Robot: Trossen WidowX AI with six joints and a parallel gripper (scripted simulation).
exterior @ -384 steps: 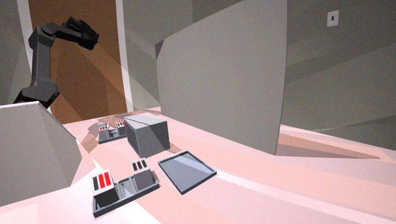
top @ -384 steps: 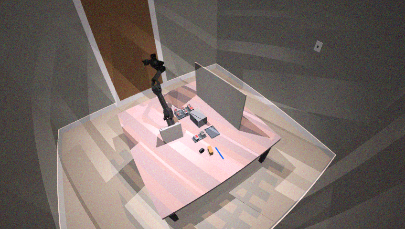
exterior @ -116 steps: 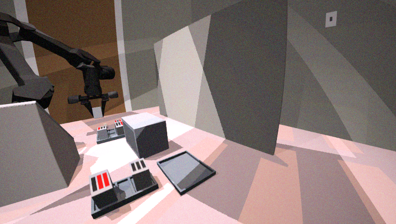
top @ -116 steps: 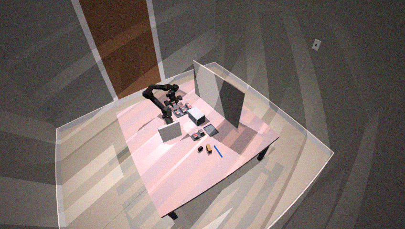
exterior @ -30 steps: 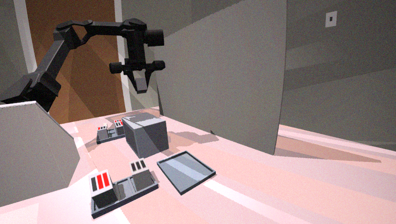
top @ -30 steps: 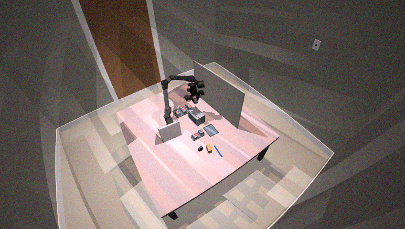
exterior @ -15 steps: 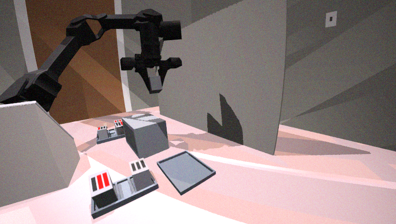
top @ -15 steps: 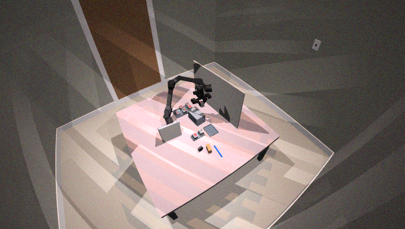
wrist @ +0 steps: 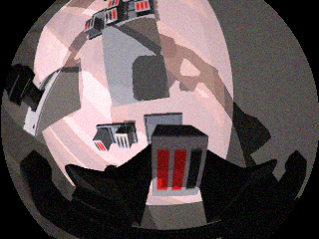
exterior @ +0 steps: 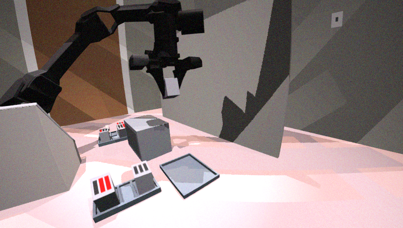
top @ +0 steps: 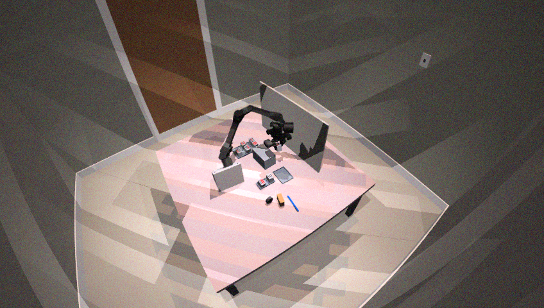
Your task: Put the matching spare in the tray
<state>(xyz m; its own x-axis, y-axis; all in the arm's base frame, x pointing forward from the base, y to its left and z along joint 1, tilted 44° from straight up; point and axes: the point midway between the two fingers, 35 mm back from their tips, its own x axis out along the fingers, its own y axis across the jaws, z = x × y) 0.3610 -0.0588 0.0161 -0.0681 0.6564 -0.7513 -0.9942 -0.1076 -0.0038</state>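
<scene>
My gripper tip is 18 cm above the flat grey tray and 9 cm to the left of it. The rest, counted from my gripper tip: grey spare 3 cm above; tall grey panel 16 cm to the left, 16 cm ahead, 4 cm above; mounted unit 13 cm below, 11 cm to the left, 7 cm behind.
</scene>
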